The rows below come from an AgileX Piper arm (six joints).
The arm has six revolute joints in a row. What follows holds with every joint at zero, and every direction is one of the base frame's.
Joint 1 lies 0.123 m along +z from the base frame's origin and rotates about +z.
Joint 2 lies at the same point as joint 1 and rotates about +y.
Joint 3 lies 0.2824 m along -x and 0.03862 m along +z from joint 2 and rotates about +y.
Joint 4 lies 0.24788 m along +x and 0.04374 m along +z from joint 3 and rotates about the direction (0.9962, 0, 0.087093).
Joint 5 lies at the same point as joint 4 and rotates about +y.
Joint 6 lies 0.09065 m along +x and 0.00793 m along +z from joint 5 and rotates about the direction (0.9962, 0, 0.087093).
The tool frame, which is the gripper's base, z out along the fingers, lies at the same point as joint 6; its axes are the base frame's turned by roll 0, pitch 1.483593 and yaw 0 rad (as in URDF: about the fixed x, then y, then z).
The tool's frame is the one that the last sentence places.
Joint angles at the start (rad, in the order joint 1, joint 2, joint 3, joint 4, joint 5, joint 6):
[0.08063, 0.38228, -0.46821, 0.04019, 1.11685, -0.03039]
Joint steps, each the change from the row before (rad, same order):
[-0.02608, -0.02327, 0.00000, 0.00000, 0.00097, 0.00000]
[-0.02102, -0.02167, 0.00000, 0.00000, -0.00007, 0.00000]
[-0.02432, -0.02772, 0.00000, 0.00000, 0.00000, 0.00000]
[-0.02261, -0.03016, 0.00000, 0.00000, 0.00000, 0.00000]
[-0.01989, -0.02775, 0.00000, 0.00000, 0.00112, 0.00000]
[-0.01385, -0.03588, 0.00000, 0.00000, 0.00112, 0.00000]
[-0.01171, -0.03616, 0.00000, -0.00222, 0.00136, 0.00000]
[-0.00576, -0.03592, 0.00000, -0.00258, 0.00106, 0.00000]
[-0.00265, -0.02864, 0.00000, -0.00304, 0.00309, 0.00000]
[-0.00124, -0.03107, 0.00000, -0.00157, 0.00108, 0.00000]
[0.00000, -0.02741, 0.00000, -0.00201, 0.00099, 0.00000]
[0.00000, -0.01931, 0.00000, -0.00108, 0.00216, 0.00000]
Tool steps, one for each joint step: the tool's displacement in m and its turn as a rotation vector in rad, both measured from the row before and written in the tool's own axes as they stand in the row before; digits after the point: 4 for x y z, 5 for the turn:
[0.0019, -0.0011, -0.0027, 0.01582, -0.02284, 0.02009]
[0.0017, -0.0008, -0.0025, 0.01318, -0.02216, 0.01580]
[0.0022, -0.0008, -0.0032, 0.01575, -0.02818, 0.01782]
[0.0024, -0.0006, -0.0035, 0.01520, -0.03056, 0.01598]
[0.0023, -0.0005, -0.0032, 0.01378, -0.02697, 0.01364]
[0.0030, -0.0002, -0.0041, 0.01011, -0.03497, 0.00861]
[0.0030, -0.0002, -0.0042, 0.01091, -0.03489, 0.00585]
[0.0030, -0.0001, -0.0041, 0.00711, -0.03483, 0.00152]
[0.0026, -0.0001, -0.0033, 0.00513, -0.02547, -0.00049]
[0.0026, 0.0000, -0.0036, 0.00288, -0.02994, -0.00079]
[0.0023, 0.0000, -0.0031, 0.00227, -0.02635, -0.00160]
[0.0018, 0.0000, -0.0022, 0.00126, -0.01711, -0.00095]

